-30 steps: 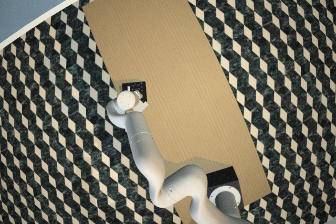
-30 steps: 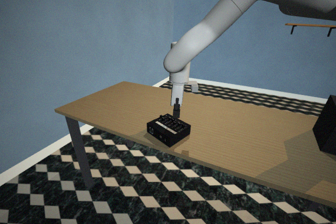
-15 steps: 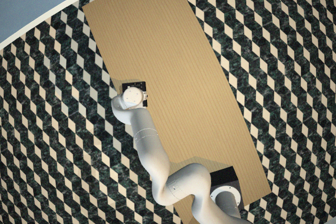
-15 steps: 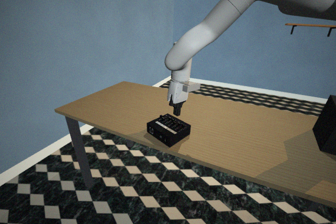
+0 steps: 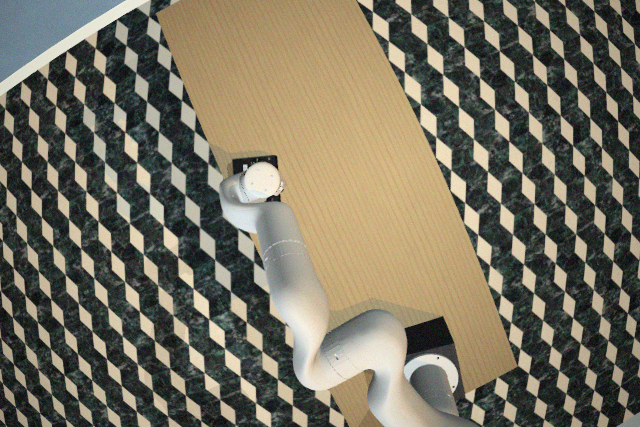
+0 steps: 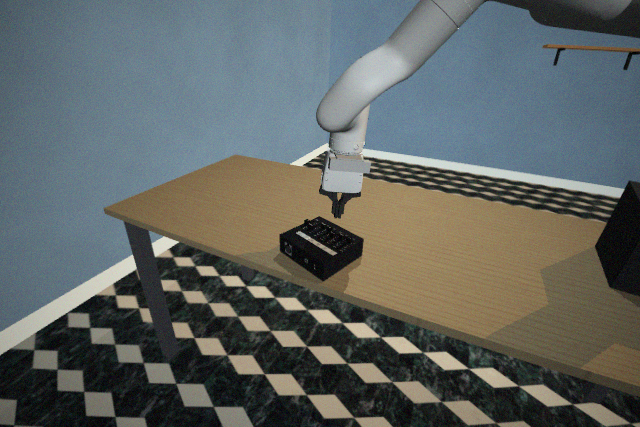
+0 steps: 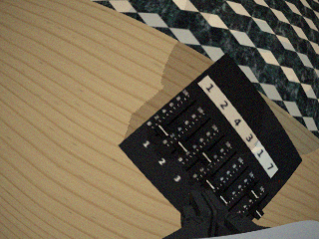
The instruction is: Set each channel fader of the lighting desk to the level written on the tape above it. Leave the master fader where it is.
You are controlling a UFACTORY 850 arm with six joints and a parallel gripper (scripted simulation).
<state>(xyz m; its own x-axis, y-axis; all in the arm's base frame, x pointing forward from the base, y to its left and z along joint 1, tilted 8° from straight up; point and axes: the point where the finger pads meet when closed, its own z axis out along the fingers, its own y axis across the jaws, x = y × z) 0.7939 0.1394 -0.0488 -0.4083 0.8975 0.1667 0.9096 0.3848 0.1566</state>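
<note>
Right now my hand is 8 cm short of the master fader, 1 cm to the right of it and 5 cm above it.
</note>
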